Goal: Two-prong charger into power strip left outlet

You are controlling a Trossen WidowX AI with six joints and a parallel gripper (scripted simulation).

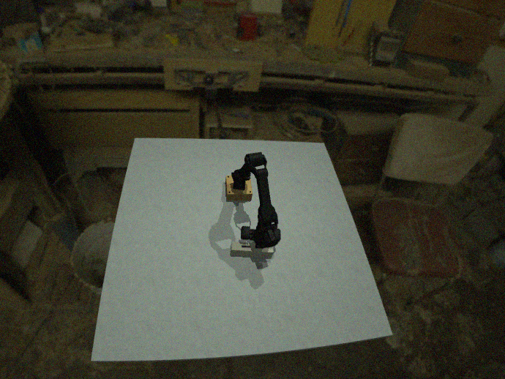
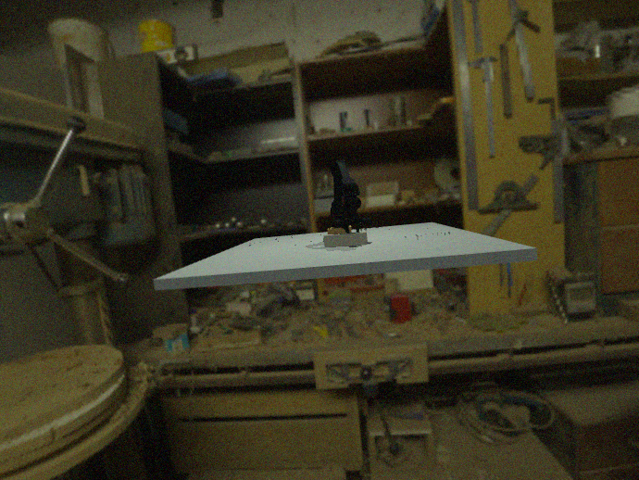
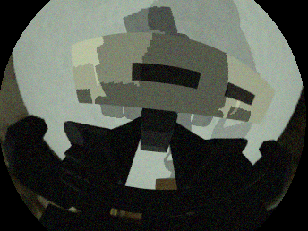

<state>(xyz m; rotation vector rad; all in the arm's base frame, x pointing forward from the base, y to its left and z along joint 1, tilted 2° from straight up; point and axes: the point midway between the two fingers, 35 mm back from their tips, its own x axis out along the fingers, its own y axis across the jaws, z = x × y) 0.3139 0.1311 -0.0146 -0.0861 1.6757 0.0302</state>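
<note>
Now: gripper tip 2 cm short of the two-prong charger and 1 cm below it.
</note>
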